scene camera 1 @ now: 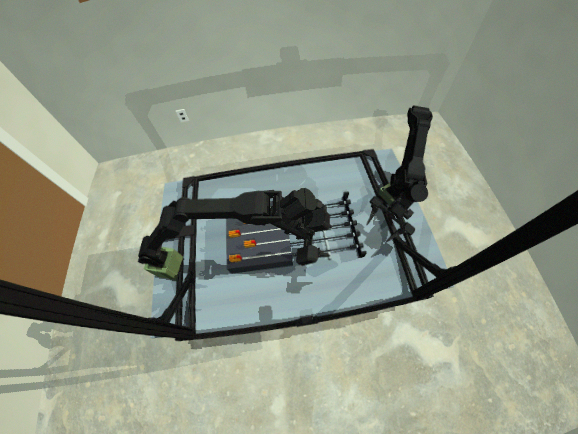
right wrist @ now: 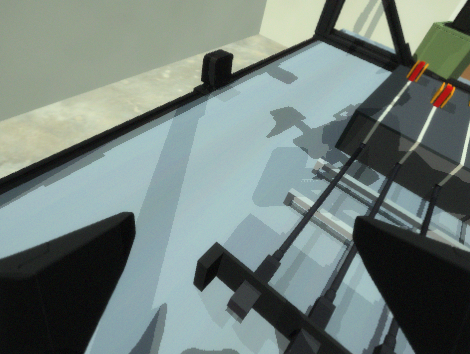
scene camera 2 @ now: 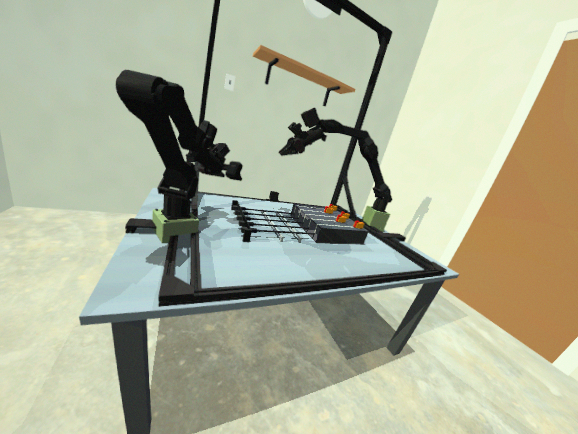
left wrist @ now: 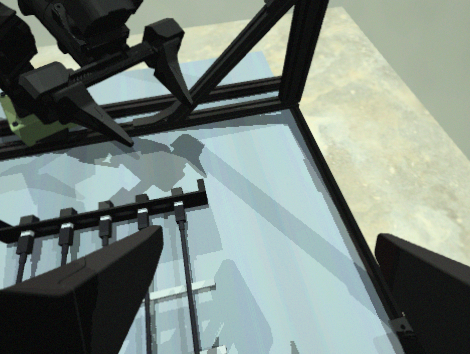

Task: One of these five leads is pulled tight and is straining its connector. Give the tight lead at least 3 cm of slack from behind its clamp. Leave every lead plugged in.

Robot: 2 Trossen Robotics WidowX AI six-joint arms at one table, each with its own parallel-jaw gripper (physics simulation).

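Places are measured from the left arm's base along level axes (x ahead, y left, z up), in centimetres.
Pixels of known places: left gripper, fingertip midpoint: (scene camera 1: 330,241) (scene camera 2: 279,153) (left wrist: 267,239); right gripper, fingertip midpoint: (scene camera 1: 376,233) (right wrist: 246,224) (scene camera 2: 232,178) (left wrist: 164,124); left arm's base at its link origin: (scene camera 1: 158,258) (right wrist: 462,29) (scene camera 2: 378,209); right arm's base at its link origin: (scene camera 1: 395,191) (scene camera 2: 175,214).
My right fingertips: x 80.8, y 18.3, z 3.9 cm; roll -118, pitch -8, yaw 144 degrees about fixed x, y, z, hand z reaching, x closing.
For each thing: its middle in the pictures, then the offset to it from my right fingertips. "pt": a spot on its surface instead.
- grey block at the middle of its body: (scene camera 1: 258,235) (scene camera 2: 326,222) dx -45.3, dy -0.4, dz -11.6 cm
- black connector bar at a spot on its surface: (right wrist: 235,269) (left wrist: 189,195) pt dx -3.5, dy -1.8, dz -11.4 cm
- clamp at a spot on its surface: (scene camera 1: 249,243) pt dx -46.5, dy -6.5, dz -6.0 cm
- small black box at a spot on its surface: (right wrist: 217,70) (scene camera 2: 272,195) pt dx -20.4, dy -29.4, dz -11.1 cm
Five dark leads (scene camera 1: 265,255) (left wrist: 187,270) (right wrist: 320,201) run from a grey block (scene camera 1: 260,266) (scene camera 2: 340,235) (right wrist: 382,95) to a black connector bar (left wrist: 200,198) (right wrist: 235,269), where their plugs sit. Three orange-red clamps show in scene camera 1, including one clamp (scene camera 1: 249,243) set nearer the bar; others are hidden by the left arm. In the right wrist view the outermost lead looks straight; two beside it bend at the block's edge. My left gripper (scene camera 1: 327,239) (scene camera 2: 285,151) (left wrist: 267,239) is open above the leads. My right gripper (scene camera 1: 379,231) (right wrist: 246,224) is open beyond the bar.
Two pale crossbars (left wrist: 205,287) (right wrist: 325,218) lie under the leads between block and bar. A black frame (scene camera 1: 280,162) (scene camera 2: 310,292) borders the work area. A small black box (scene camera 2: 274,195) (right wrist: 217,70) stands on its far rail. A wooden shelf (scene camera 2: 305,69) is on the wall.
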